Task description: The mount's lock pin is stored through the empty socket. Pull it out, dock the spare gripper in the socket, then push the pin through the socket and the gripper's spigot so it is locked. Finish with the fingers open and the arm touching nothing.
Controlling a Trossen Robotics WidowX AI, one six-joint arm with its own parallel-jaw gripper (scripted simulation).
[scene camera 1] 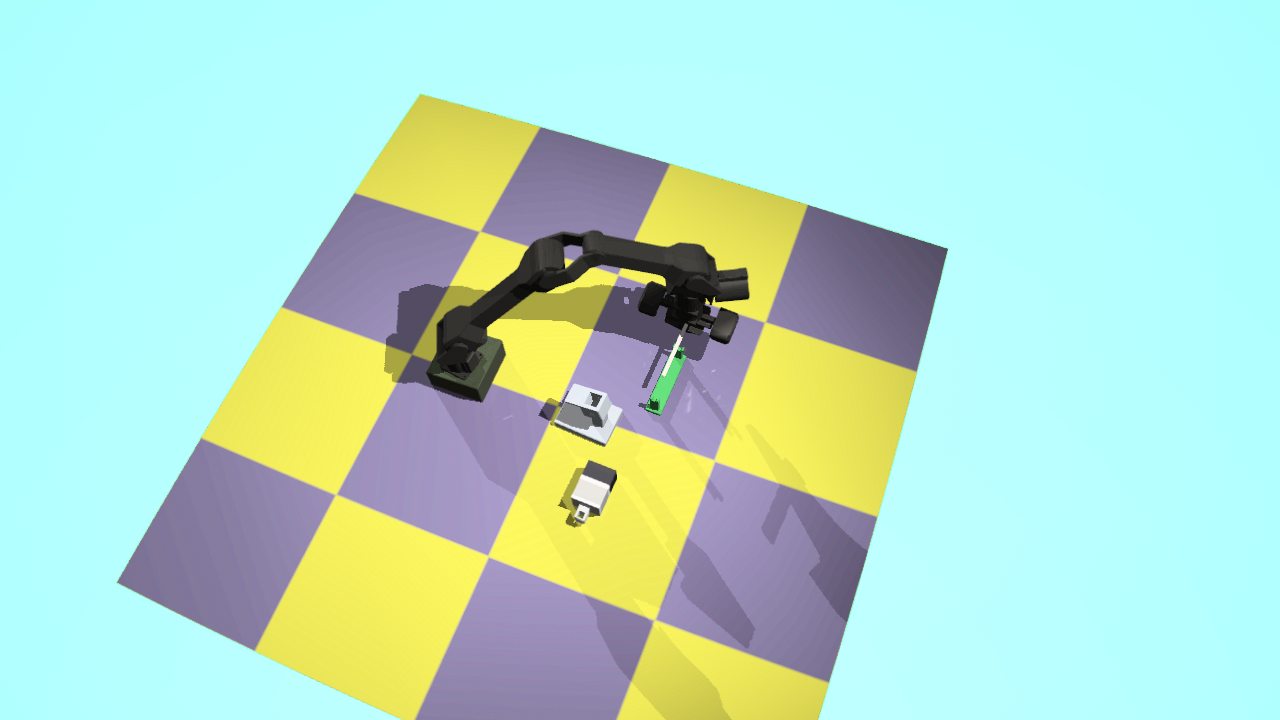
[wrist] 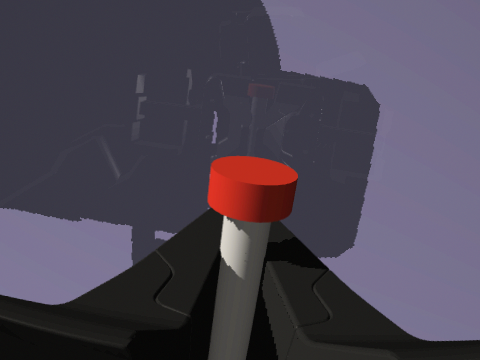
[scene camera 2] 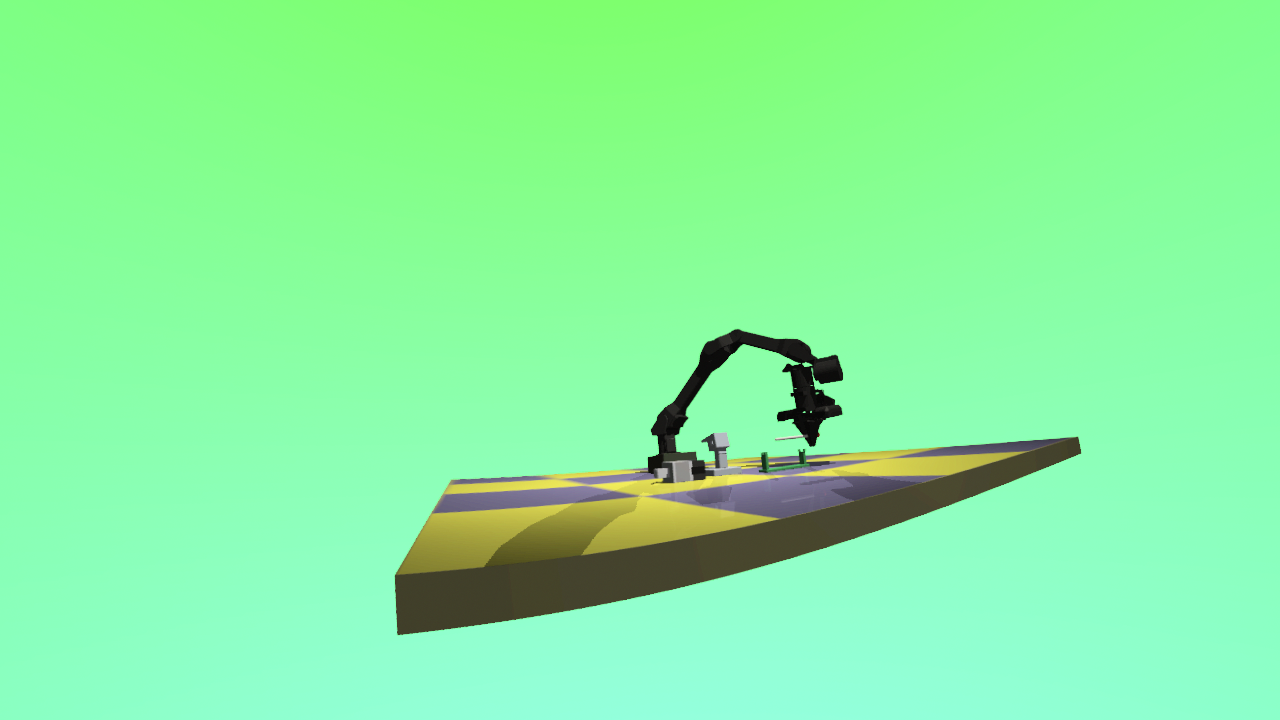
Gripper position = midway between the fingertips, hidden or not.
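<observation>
There's a socket (scene camera 1: pixel 586 412) here, and I can see a spare gripper (scene camera 1: pixel 593 488) as well. You'd find that spare gripper in scene camera 2 (scene camera 2: pixel 683 470) too, but in the wrist view it's out of frame. As for the lock pin (wrist: pixel 251 193), I'm carrying it in my gripper (scene camera 1: pixel 685 329), and my gripper can also be seen in scene camera 2 (scene camera 2: pixel 812 446) and the wrist view (wrist: pixel 239 220).
</observation>
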